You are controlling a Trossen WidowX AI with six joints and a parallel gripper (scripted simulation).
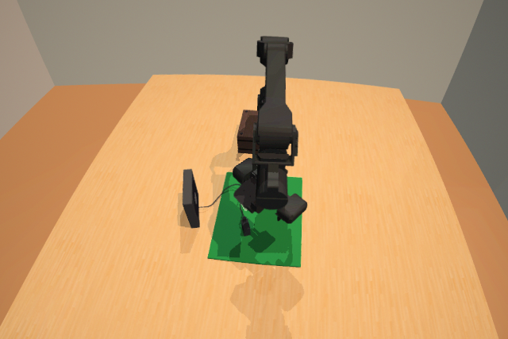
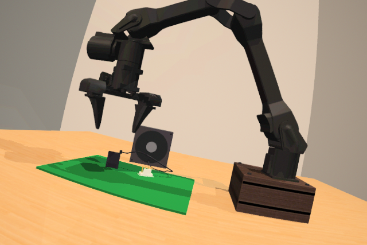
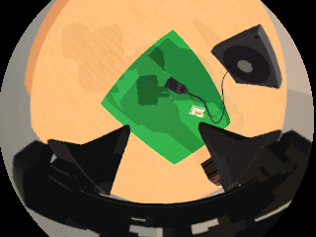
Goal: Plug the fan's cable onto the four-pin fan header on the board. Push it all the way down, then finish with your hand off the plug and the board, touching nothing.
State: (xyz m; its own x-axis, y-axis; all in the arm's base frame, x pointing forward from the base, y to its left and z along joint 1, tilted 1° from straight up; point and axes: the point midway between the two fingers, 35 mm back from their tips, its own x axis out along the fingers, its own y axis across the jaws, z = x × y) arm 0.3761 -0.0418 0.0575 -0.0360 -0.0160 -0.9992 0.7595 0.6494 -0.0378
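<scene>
Now: gripper tip 1 cm short of the dark plug, 5 cm to the left of it and 8 cm above it. From my gripper tip the other things lie so: green board 4 cm behind, 1 cm to the right, 12 cm below; black fan 7 cm behind, 19 cm to the right, 4 cm below.
</scene>
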